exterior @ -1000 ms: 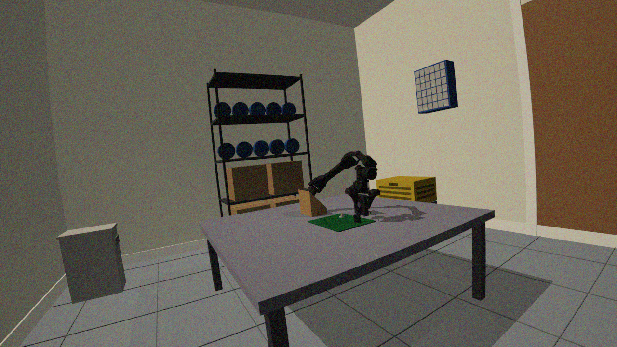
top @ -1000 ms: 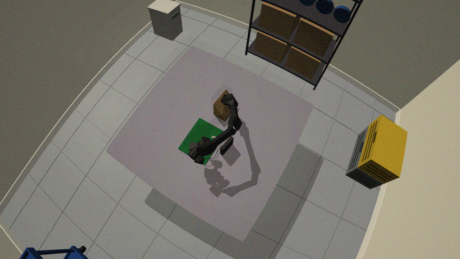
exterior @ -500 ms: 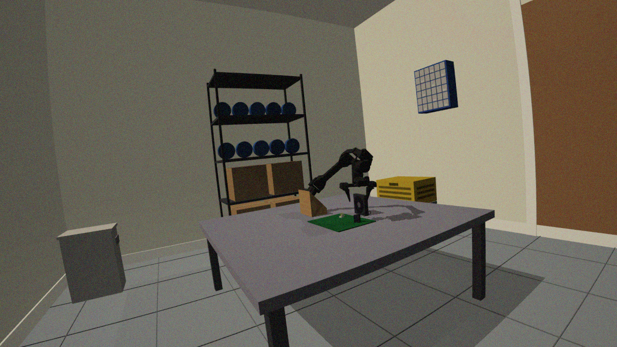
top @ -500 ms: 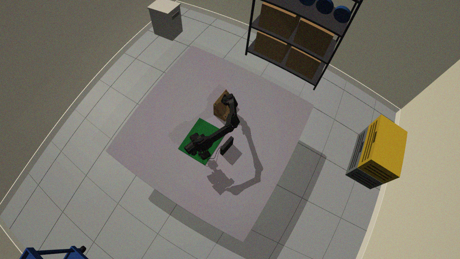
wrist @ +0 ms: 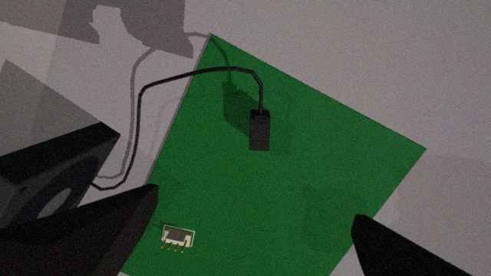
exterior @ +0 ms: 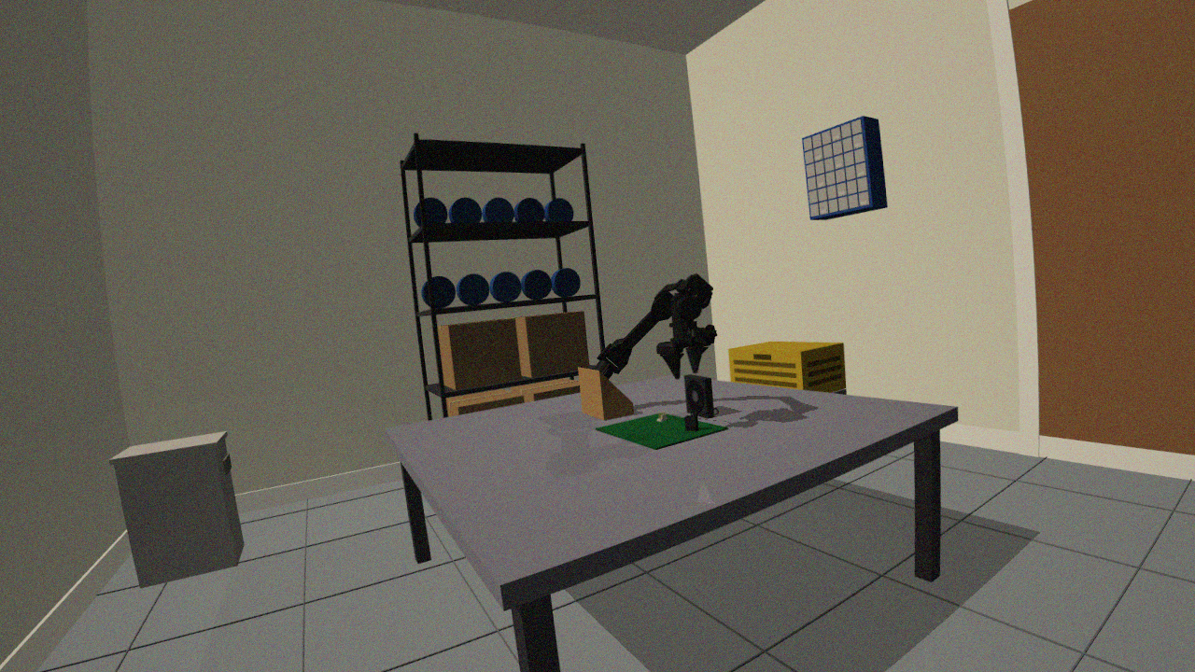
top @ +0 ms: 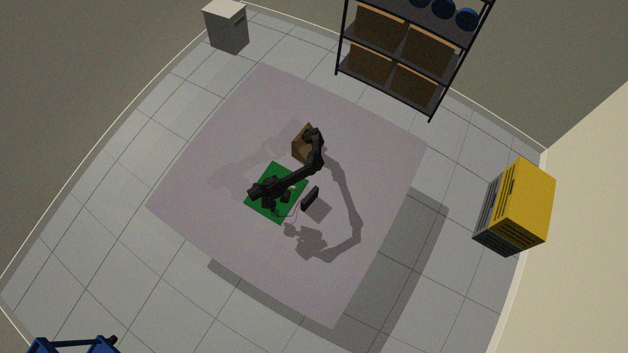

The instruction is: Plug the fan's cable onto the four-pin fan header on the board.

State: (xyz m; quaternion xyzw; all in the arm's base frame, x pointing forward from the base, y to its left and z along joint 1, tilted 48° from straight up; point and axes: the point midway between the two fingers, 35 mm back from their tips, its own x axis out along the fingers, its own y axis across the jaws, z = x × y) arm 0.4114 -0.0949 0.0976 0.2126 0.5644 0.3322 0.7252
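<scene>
Now: the black cable 3 cm ahead of my gripper tip, 1 cm to the left of it and 12 cm below it. Also, from my gripper tip: pale fan header: 16 cm behind, 3 cm to the left, 15 cm below; black fan: 12 cm behind, 15 cm to the left, 9 cm below; green board: 9 cm behind, 4 cm to the right, 17 cm below.
</scene>
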